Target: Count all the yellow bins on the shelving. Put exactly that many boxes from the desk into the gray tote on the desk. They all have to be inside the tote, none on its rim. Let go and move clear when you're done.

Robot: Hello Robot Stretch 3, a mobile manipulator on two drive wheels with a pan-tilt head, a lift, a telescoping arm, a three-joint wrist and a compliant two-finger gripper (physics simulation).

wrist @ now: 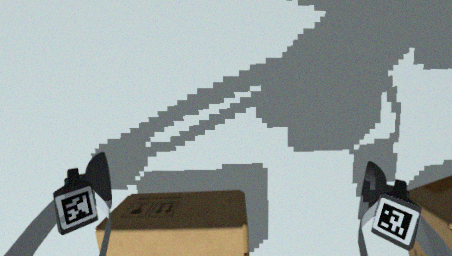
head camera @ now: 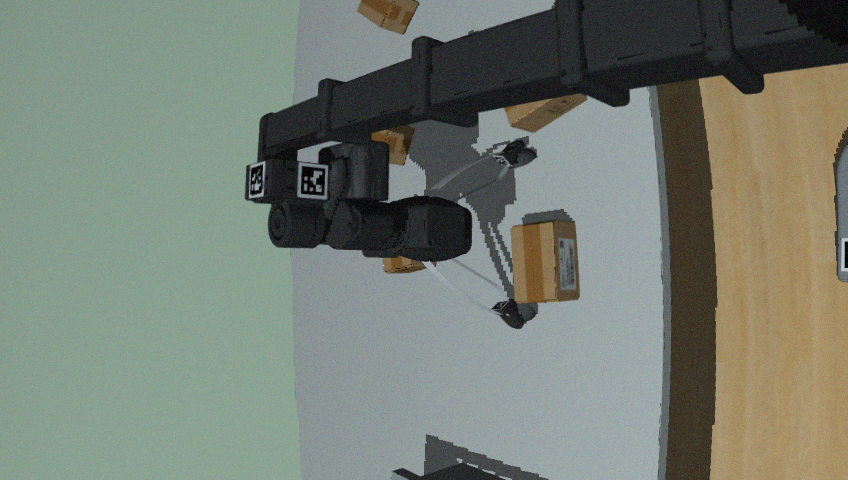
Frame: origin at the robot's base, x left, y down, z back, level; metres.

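Seen in the pictures: gripper, between the fingertips: [wrist: 232, 178].
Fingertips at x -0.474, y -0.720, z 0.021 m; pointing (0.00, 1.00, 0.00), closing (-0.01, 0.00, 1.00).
Note:
A point is followed by its place in that frame.
My gripper [head camera: 516, 233] {z 0.021, x -0.474, y -0.720 m} [wrist: 232, 178] {z 0.021, x -0.474, y -0.720 m} is open and empty above the desk [head camera: 476, 380] {z -0.174, x -0.557, y -0.720 m} [wrist: 75, 60] {z -0.097, x -0.558, y -0.720 m}. A brown box [head camera: 538, 261] {z -0.011, x -0.424, y -0.770 m} [wrist: 195, 212] {z -0.002, x -0.463, y -0.752 m} sits just beyond the fingertips in the head view, near the lower finger; in the wrist view it is low, nearer the left finger. Another box [head camera: 544, 113] {z 0.161, x -0.430, y -0.750 m} [wrist: 437, 200] {z 0.158, x -0.473, y -0.745 m} lies partly under the arm in the head view and behind the right finger in the wrist view. More boxes [head camera: 389, 13] {z 0.368, x -0.704, y -0.766 m} [head camera: 398, 142] {z 0.160, x -0.697, y -0.746 m} [head camera: 402, 264] {z -0.019, x -0.654, y -0.770 m} lie farther left, two partly hidden by the arm and wrist. A dark edge [head camera: 458, 473] {z -0.301, x -0.554, y -0.753 m}, possibly the tote's, shows at the bottom. Yellow bins do not show.
My arm [head camera: 493, 65] {z 0.099, x -0.241, y -1.061 m} crosses the desk from the upper right. The desk's near edge [head camera: 665, 356] {z -0.111, x -0.289, y -0.712 m} runs down the right side, with wooden floor [head camera: 779, 356] {z -0.220, x -0.305, y 0.000 m} beyond. Part of my gray base [head camera: 842, 208] {z 0.085, x -0.158, y -0.160 m} shows at the far right. A green surface [head camera: 142, 237] {z 0.015, x -1.118, y -1.016 m} fills the left.

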